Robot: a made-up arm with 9 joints. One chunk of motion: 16 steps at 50 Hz.
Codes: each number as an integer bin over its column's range. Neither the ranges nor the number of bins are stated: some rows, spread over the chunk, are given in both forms.
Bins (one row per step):
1: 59 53 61 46 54 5 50 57 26
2: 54 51 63 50 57 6 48 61 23
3: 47 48 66 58 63 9 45 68 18
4: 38 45 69 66 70 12 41 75 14
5: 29 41 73 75 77 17 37 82 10
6: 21 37 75 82 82 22 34 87 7
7: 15 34 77 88 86 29 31 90 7
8: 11 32 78 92 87 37 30 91 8
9: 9 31 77 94 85 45 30 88 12
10: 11 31 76 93 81 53 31 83 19
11: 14 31 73 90 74 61 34 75 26
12: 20 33 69 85 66 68 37 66 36
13: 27 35 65 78 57 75 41 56 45
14: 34 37 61 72 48 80 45 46 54
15: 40 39 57 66 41 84 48 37 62
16: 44 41 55 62 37 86 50 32 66
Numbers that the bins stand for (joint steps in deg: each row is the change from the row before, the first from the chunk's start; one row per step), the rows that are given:
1: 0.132 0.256 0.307 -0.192 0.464 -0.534 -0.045 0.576 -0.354
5: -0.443 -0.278 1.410 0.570 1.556 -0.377 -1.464 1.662 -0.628
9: -0.827 -0.722 1.778 1.069 1.935 -0.009 -2.227 1.922 -0.594
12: -0.616 -0.633 1.042 0.832 1.033 0.293 -1.464 0.967 -0.182
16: -0.156 -0.278 -0.244 0.228 -0.343 0.529 -0.045 -0.510 0.333
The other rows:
2: 0.036 0.167 0.491 -0.087 0.606 -0.521 -0.264 0.749 -0.405
3: -0.098 0.033 0.767 0.123 0.891 -0.482 -0.591 1.054 -0.491
4: -0.271 -0.100 1.042 0.333 1.223 -0.442 -1.027 1.358 -0.560
6: -0.597 -0.456 1.594 0.754 1.793 -0.311 -1.791 1.879 -0.680
7: -0.712 -0.589 1.778 0.911 1.983 -0.219 -2.118 2.009 -0.680
8: -0.789 -0.678 1.870 1.016 2.030 -0.114 -2.227 2.053 -0.663
10: -0.789 -0.722 1.686 1.042 1.745 0.096 -2.118 1.705 -0.474
11: -0.731 -0.722 1.410 0.964 1.413 0.201 -1.791 1.358 -0.354
13: -0.482 -0.544 0.675 0.648 0.606 0.385 -1.027 0.532 -0.027
14: -0.347 -0.456 0.307 0.491 0.179 0.451 -0.591 0.098 0.127
15: -0.232 -0.367 -0.061 0.333 -0.154 0.503 -0.264 -0.293 0.265

